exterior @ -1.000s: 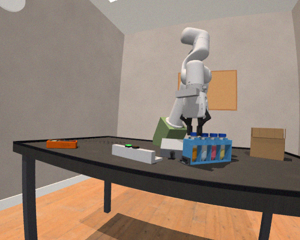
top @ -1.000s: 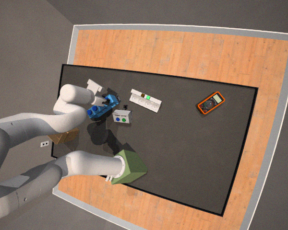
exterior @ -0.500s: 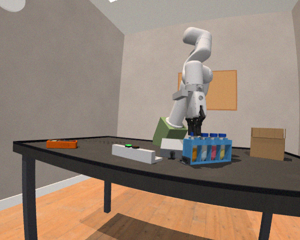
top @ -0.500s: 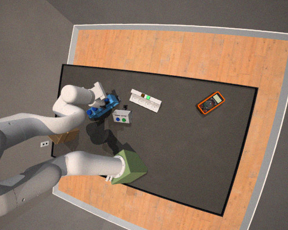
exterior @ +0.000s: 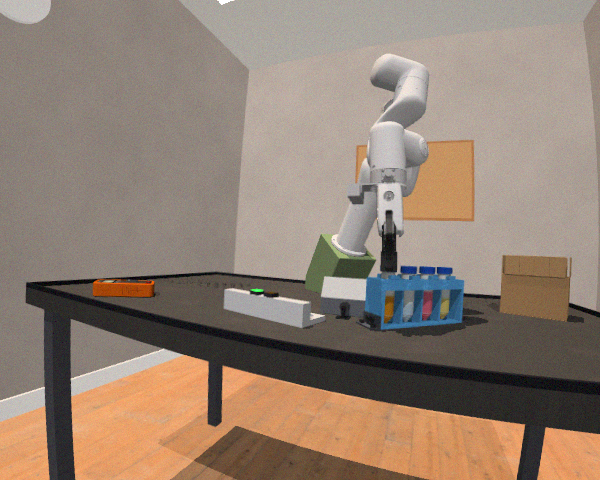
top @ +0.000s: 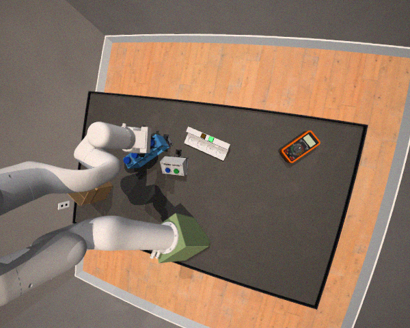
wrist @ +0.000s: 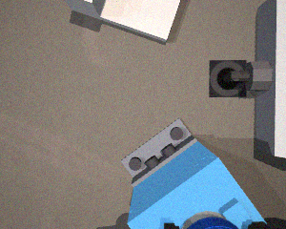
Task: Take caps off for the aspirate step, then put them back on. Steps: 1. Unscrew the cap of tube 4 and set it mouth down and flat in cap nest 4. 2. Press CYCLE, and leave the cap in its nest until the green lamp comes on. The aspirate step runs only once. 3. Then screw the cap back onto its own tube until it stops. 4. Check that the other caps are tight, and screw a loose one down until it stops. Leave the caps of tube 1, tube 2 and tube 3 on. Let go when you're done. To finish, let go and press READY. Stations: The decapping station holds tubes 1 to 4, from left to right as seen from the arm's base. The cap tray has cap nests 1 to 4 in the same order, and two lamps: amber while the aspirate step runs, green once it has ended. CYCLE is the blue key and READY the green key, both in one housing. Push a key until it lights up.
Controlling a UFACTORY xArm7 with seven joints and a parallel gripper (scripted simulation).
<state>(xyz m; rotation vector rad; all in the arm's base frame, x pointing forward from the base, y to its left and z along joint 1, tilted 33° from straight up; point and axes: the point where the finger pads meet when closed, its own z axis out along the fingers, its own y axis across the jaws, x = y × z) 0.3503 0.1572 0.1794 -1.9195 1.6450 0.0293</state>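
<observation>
My hand is 10 mm above the tube neck. The rest, counted from my hand: blue cycle key 110 mm behind, 90 mm to the right, 60 mm below; blue cap 10 mm below; key housing 110 mm to the right, 80 mm below, 80 mm behind.
</observation>
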